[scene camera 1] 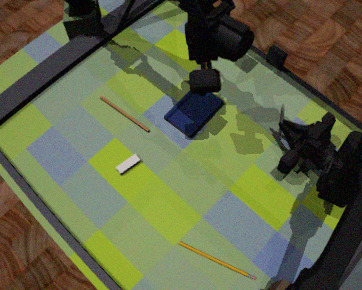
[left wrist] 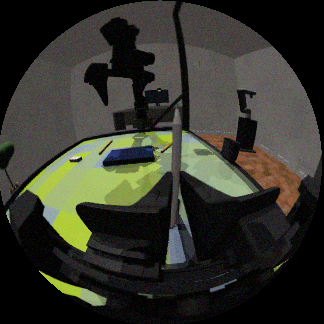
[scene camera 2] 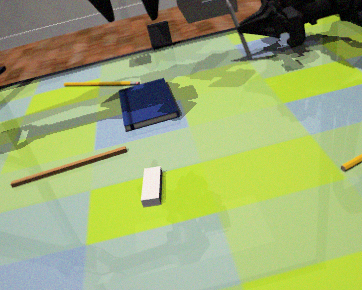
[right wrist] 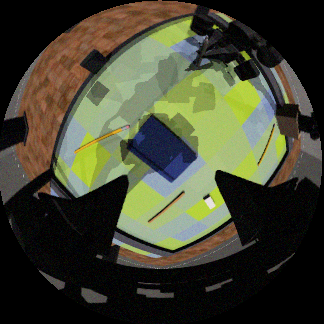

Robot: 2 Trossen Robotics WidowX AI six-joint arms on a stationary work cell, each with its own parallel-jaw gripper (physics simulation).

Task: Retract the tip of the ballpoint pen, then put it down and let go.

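Frame: origin at the left arm's base, x ahead, y left, z up, level; centimetres.
Where they show: left gripper, between the fingertips: (scene camera 1: 280, 121) (left wrist: 174, 175) (scene camera 2: 237, 29) (right wrist: 200, 54); right gripper, between the fingertips: (left wrist: 122, 103) (scene camera 2: 132, 20) (right wrist: 172, 176); right arm's base, origin of its link: (scene camera 1: 79, 8) (left wrist: 141, 117).
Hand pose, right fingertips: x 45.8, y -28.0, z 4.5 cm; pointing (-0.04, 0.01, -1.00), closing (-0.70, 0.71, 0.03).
Note:
Each offset is from my right fingertips to the top centre of the thing. Level surfaces: height alone.
The grey ballpoint pen {dx -19.4, dy -8.3, dz -2.1 cm} (scene camera 1: 282, 118) (scene camera 2: 238, 31) (left wrist: 176, 160) is held by my left gripper (left wrist: 174, 175). The pen stands out past the dark fingertips, and its far end narrows to a cone in the left wrist view. I cannot tell whether the writing point is out. The end hidden between and behind the fingers does not show clearly. My left gripper is low over the mat at the right of scene camera 1. My right gripper (scene camera 2: 132, 19) (right wrist: 172, 176) is open and empty, high above the blue book {dx +1.3, dy +0.5, dz -13.7 cm} (scene camera 1: 194, 114) (scene camera 2: 148, 103) (right wrist: 162, 147).
A brown stick {dx +14.8, dy +13.5, dz -14.2 cm} (scene camera 1: 125, 114) (scene camera 2: 69, 167) and a white eraser {dx +3.3, dy +23.2, dz -13.7 cm} (scene camera 1: 128, 164) (scene camera 2: 152, 186) lie on the patchwork mat {dz -14.9 cm} (scene camera 1: 150, 215). A yellow pencil {dx -28.0, dy +27.0, dz -14.2 cm} (scene camera 1: 217, 260) lies near the bottom of scene camera 1. Another pencil {dx +9.8, dy -14.0, dz -14.2 cm} (scene camera 2: 102, 84) (right wrist: 101, 139) lies beside the book. Dark frame bars edge the table.

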